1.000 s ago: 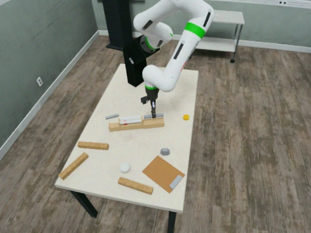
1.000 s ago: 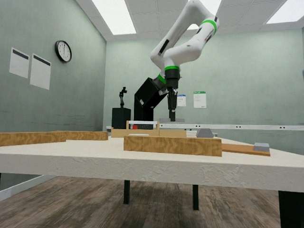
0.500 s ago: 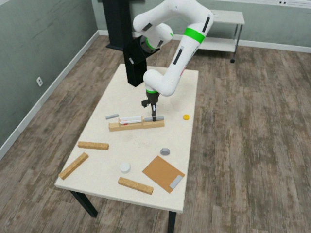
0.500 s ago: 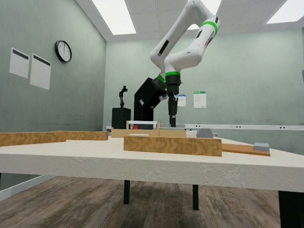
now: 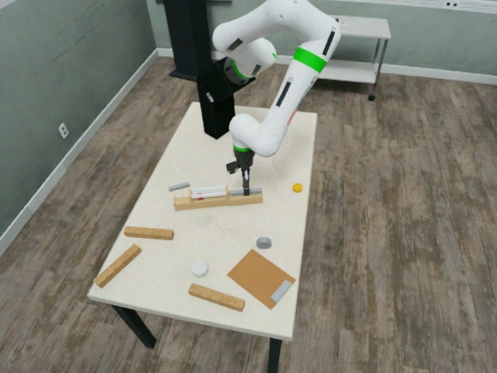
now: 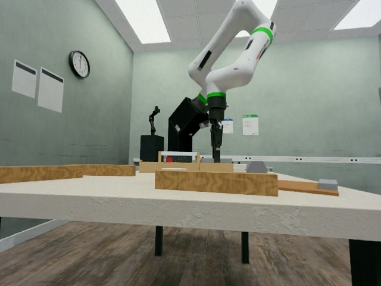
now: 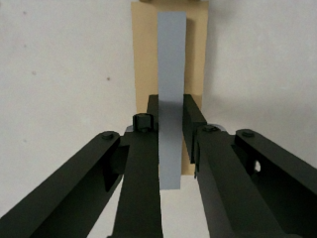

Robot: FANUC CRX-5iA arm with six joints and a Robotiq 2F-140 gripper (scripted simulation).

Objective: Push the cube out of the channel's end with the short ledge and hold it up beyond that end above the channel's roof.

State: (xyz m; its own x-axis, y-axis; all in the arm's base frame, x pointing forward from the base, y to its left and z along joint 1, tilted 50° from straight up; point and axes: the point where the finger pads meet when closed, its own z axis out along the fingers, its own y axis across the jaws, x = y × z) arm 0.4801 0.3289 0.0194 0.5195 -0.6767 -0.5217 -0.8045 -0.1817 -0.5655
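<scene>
The flat grey stick is 35 cm to the right of my hand, 8 cm ahead of it and 7 cm below it. From my hand the other things lie so: channel 15 cm to the right, 10 cm ahead, 3 cm below; red cube 19 cm to the right, 12 cm ahead, 3 cm below; yellow disc 20 cm to the left, 17 cm behind, 7 cm below.
</scene>
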